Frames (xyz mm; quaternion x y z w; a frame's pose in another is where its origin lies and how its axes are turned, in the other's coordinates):
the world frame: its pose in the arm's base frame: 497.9 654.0 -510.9 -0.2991 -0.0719 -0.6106 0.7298
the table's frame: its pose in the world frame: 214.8 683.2 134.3 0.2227 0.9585 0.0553 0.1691
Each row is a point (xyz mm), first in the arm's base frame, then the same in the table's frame.
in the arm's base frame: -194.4 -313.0 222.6
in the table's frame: -1330.3 -1206.2 434.1
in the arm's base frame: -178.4 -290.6 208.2
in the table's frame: -1303.5 -1195.0 423.2
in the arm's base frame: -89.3 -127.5 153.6
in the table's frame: -1151.7 -1138.9 316.7
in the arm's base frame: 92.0 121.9 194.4
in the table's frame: -1012.5 -1005.4 72.7
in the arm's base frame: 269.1 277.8 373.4
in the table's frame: -1039.0 -855.2 -181.2
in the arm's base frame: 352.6 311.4 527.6
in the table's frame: -1130.6 -775.2 -311.8
